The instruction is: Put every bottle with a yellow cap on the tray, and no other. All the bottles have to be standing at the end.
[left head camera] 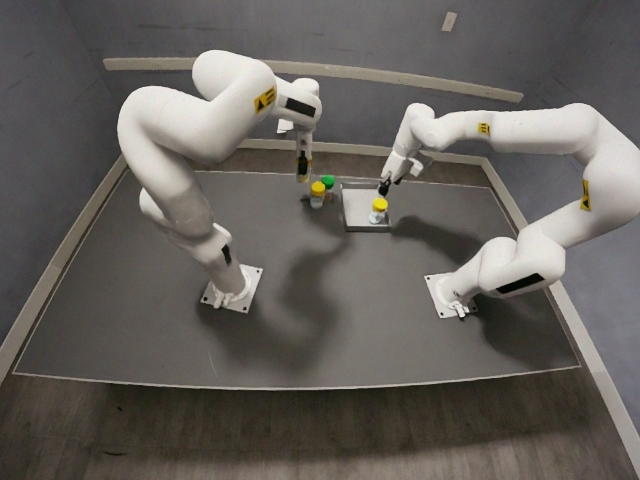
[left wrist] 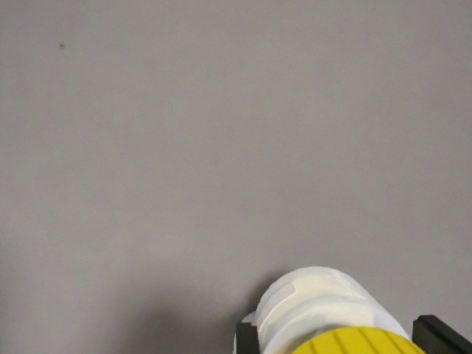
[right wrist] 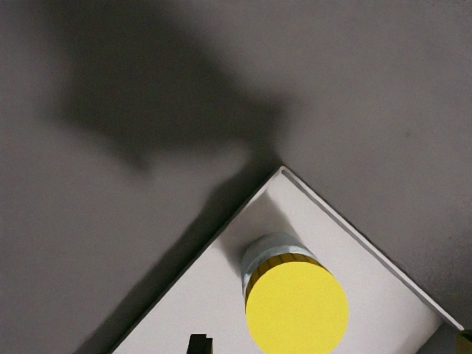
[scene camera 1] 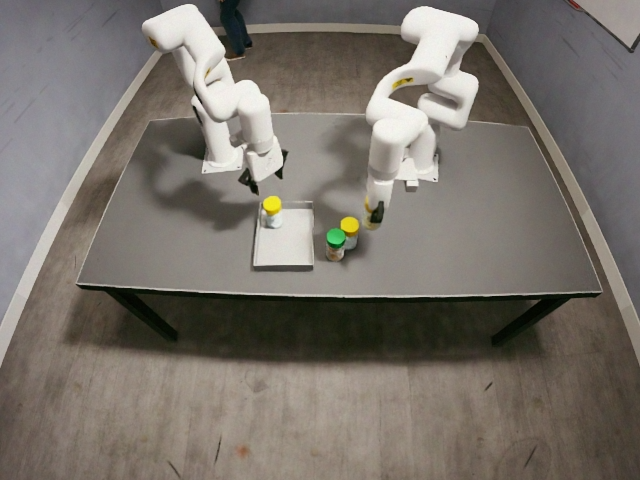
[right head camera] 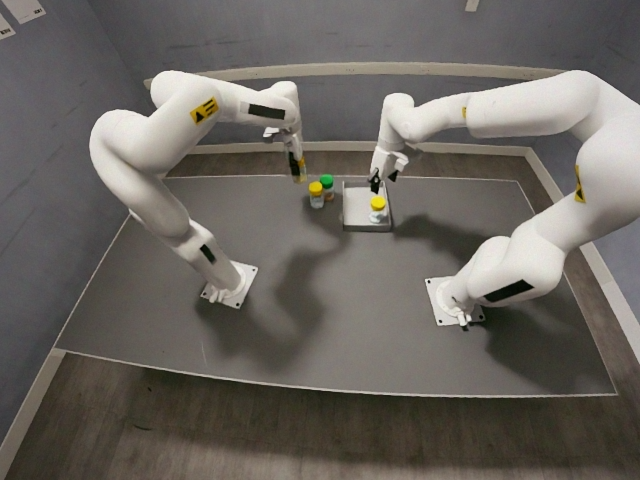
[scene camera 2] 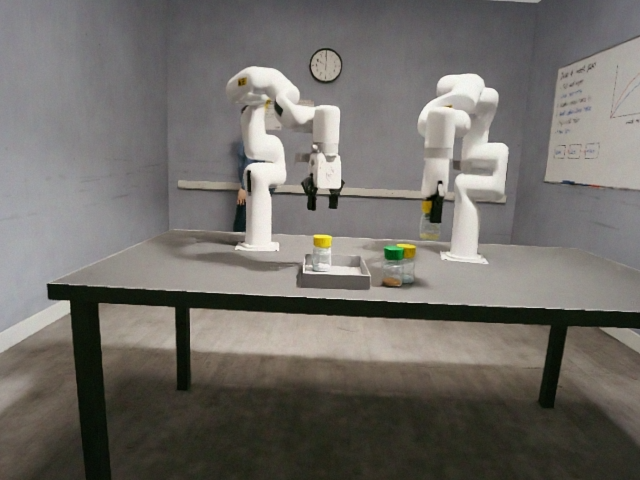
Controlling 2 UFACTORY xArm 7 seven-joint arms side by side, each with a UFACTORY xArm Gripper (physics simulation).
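Pixels of known places: left gripper, fingertip midpoint: (left head camera: 302, 168) (scene camera 1: 374, 212) (right head camera: 297, 169) (scene camera 2: 432, 221); right gripper, fingertip midpoint: (left head camera: 388, 188) (scene camera 1: 267, 184) (right head camera: 382, 186) (scene camera 2: 322, 209); left arm's base, origin of the base link: (left head camera: 232, 285) (scene camera 1: 418, 163) (right head camera: 229, 282) (scene camera 2: 462, 257); right arm's base, origin of the base link: (left head camera: 450, 293) (scene camera 1: 223, 157) (right head camera: 454, 299) (scene camera 2: 258, 246).
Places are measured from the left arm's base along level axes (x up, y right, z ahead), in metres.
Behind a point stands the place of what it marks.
Note:
My left gripper (left head camera: 303, 167) {x 0.180, y 0.140, z 0.425 m} (right head camera: 296, 165) {x 0.180, y 0.140, z 0.425 m} (scene camera 1: 374, 210) {x 0.180, y 0.140, z 0.425 m} (scene camera 2: 432, 209) {x 0.180, y 0.140, z 0.425 m} is shut on a yellow-capped bottle (scene camera 2: 429, 228) {x 0.164, y 0.147, z 0.453 m} (left wrist: 325, 300) {x 0.186, y 0.118, z 0.415 m} and holds it upright above the table. A second yellow-capped bottle (left head camera: 317, 194) {x 0.088, y 0.209, z 0.399 m} (right head camera: 316, 194) {x 0.089, y 0.216, z 0.401 m} (scene camera 1: 349, 232) {x 0.102, y 0.202, z 0.452 m} stands on the table close beside a green-capped bottle (left head camera: 328, 184) {x 0.102, y 0.243, z 0.451 m} (right head camera: 326, 187) {x 0.086, y 0.243, z 0.449 m} (scene camera 1: 335, 244) {x 0.102, y 0.233, z 0.502 m} (scene camera 2: 392, 266) {x 0.060, y 0.236, z 0.503 m}, which partly hides it in scene camera 2. A third yellow-capped bottle (left head camera: 378, 209) {x 0.098, y 0.450, z 0.375 m} (right head camera: 377, 208) {x 0.101, y 0.457, z 0.373 m} (scene camera 1: 272, 211) {x 0.100, y 0.446, z 0.427 m} (scene camera 2: 322, 253) {x 0.061, y 0.447, z 0.428 m} (right wrist: 297, 307) {x 0.108, y 0.457, z 0.400 m} stands on the grey tray (left head camera: 356, 228) {x 0.022, y 0.386, z 0.324 m} (scene camera 1: 283, 267) {x 0.024, y 0.376, z 0.569 m} (scene camera 2: 336, 281) {x 0.021, y 0.375, z 0.568 m}. My right gripper (scene camera 1: 267, 180) {x 0.188, y 0.460, z 0.398 m} (scene camera 2: 323, 201) {x 0.188, y 0.460, z 0.398 m} is open and empty above that bottle.
The two standing bottles off the tray are beside its side wall, between the tray and the left gripper. The dark table (left head camera: 361, 335) {x 0.000, y 0.448, z -0.072 m} (scene camera 1: 439, 268) {x 0.000, y -0.098, z 0.453 m} carries both arm bases. The table edge lies beyond the tray in the head views.

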